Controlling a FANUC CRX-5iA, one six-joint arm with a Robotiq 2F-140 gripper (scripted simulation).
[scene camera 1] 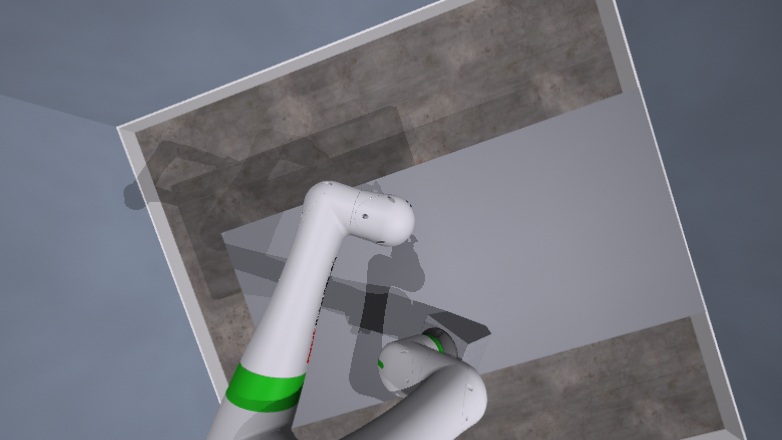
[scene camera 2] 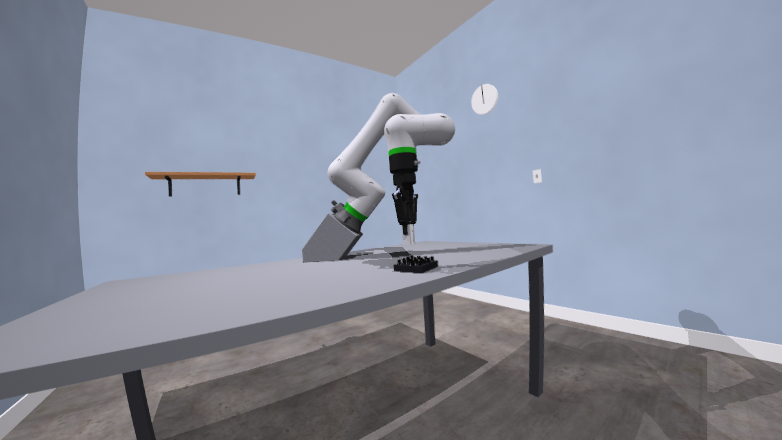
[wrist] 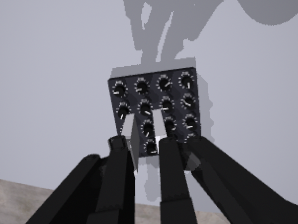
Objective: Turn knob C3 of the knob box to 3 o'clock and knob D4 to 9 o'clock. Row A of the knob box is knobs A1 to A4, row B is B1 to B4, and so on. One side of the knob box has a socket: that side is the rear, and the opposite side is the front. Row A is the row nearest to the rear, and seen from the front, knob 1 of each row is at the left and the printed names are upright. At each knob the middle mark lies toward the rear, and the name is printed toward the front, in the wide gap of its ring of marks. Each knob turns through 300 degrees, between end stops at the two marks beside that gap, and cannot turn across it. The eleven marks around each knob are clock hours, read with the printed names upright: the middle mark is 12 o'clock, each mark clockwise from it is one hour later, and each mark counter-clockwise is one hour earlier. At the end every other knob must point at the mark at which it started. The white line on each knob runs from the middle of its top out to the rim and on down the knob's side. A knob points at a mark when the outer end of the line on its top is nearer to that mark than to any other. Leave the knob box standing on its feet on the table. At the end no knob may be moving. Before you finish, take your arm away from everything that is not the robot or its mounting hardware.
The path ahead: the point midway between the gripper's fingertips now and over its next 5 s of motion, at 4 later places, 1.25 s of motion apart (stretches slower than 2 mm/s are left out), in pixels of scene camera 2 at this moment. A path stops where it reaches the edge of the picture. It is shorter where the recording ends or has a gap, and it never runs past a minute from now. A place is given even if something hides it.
The gripper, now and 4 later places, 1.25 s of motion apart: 409, 244; 409, 255; 410, 260; 409, 249; 409, 246
